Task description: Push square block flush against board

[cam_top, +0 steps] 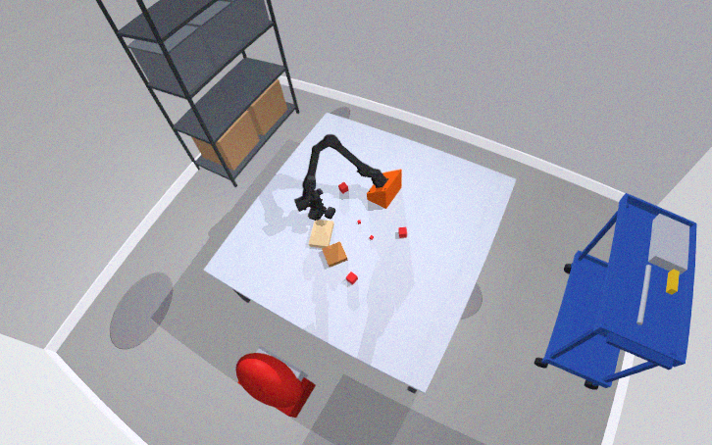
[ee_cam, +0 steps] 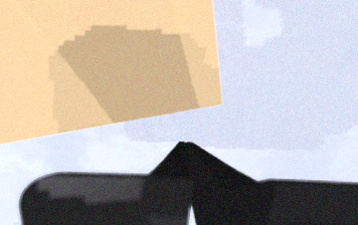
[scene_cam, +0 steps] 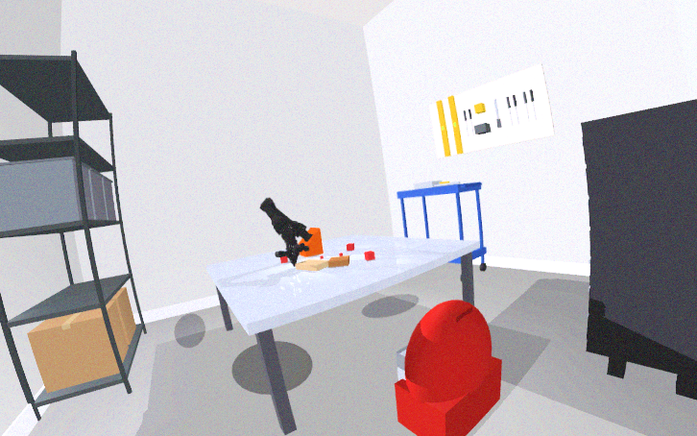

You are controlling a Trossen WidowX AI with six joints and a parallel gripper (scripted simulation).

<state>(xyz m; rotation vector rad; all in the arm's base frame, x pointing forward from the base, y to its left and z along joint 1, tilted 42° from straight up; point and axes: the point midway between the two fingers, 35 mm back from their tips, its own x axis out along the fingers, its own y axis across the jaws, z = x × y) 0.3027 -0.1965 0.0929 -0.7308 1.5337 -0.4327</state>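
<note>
The tan board is 80 mm ahead of my gripper tip, 70 mm to the left of it and 10 mm above it. Round my gripper tip: square block (140 mm ahead, 200 mm to the left, 10 mm above).
</note>
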